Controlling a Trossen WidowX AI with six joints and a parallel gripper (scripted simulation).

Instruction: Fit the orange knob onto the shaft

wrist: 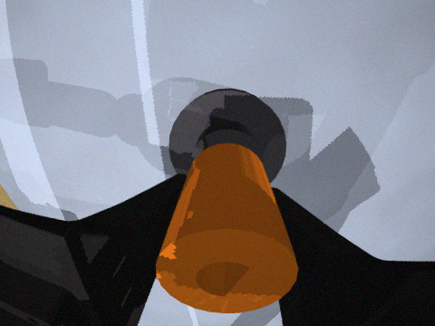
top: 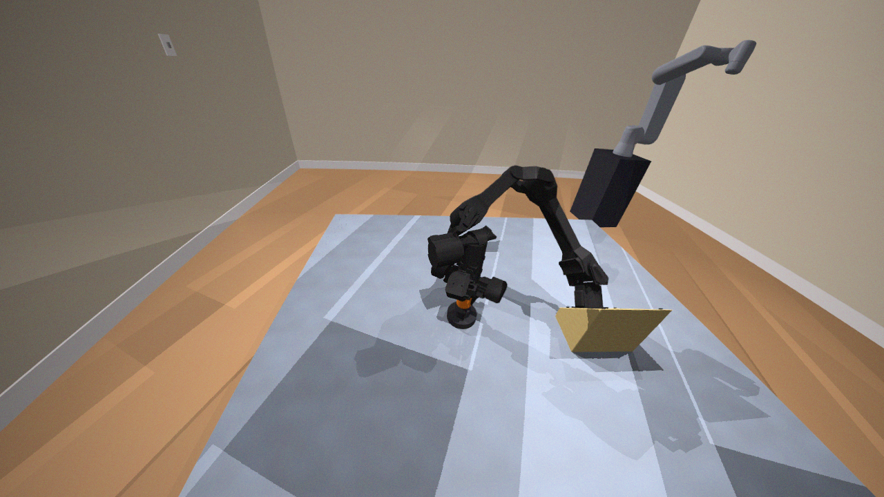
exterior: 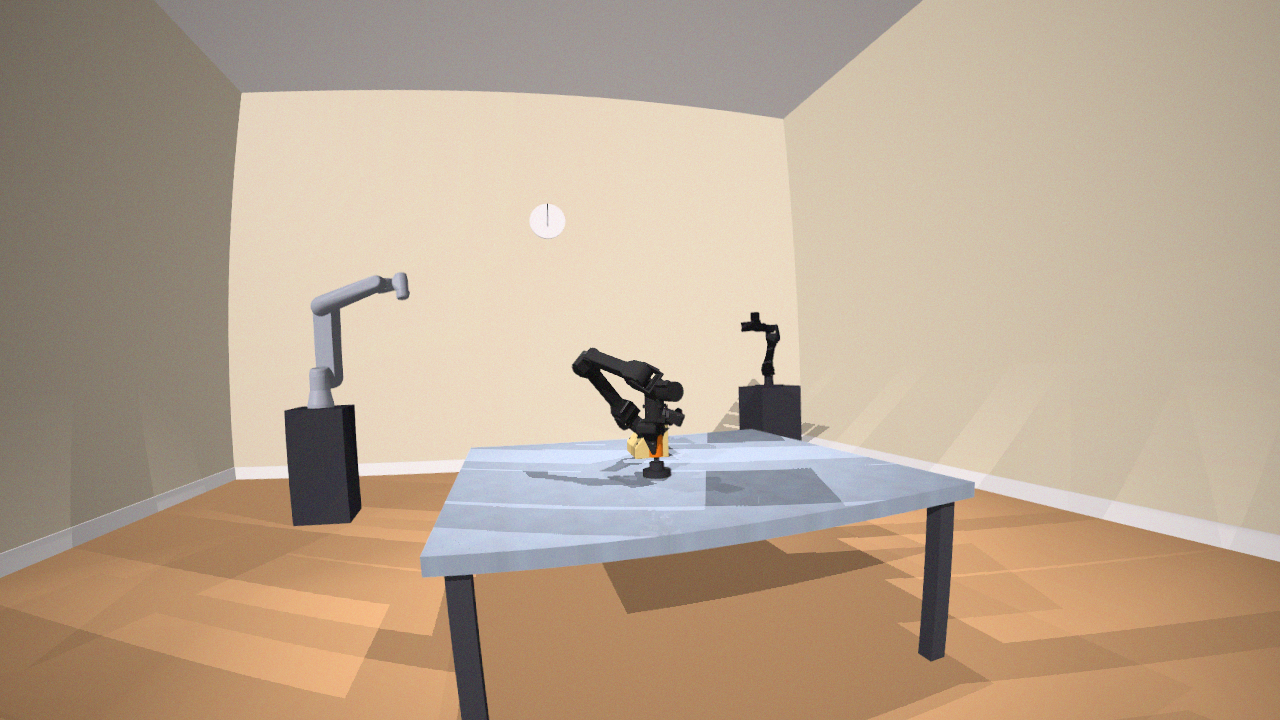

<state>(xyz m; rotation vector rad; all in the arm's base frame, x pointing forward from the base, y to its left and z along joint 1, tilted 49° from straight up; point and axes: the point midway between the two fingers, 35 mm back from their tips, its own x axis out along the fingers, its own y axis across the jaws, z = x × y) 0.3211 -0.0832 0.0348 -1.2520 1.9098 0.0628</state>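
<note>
Right now my gripper tip is 2 cm below the orange knob. From my gripper tip the other things lie so: dark round pedestal (4 cm below).
</note>
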